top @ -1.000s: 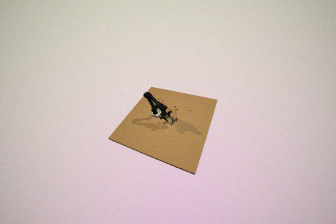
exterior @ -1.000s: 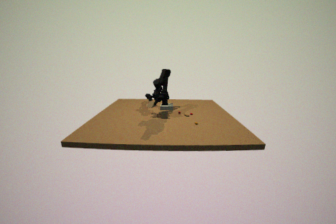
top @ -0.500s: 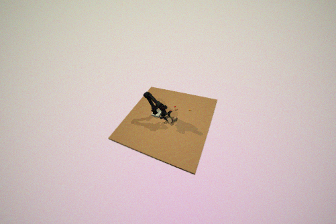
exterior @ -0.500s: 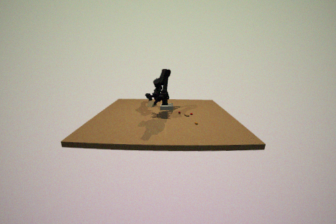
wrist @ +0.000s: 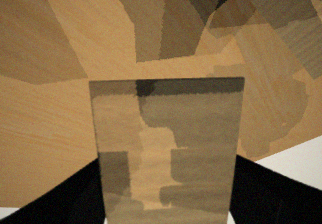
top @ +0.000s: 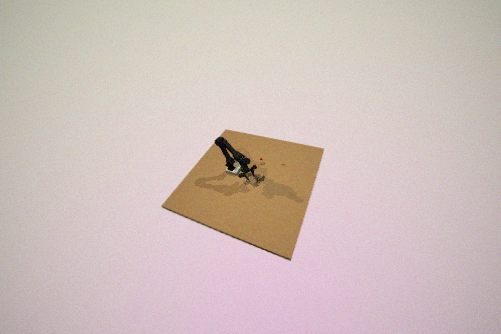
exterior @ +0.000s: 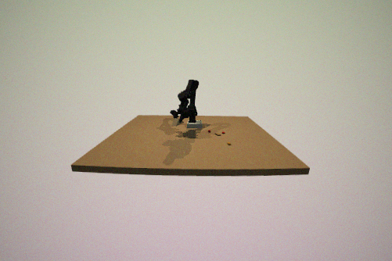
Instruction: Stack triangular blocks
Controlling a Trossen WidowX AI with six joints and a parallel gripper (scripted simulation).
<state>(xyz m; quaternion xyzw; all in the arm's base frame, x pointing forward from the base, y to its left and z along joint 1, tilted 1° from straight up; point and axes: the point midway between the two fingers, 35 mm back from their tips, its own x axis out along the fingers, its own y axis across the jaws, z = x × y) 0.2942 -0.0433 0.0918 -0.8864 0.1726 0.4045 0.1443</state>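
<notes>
Right now the wooden triangular block is 10 mm above my gripper tip. From my gripper tip the other things lie so: small red cube (240 mm to the left, 140 mm behind, 90 mm below); then orange piece (410 mm to the left, 110 mm ahead, 100 mm below).
</notes>
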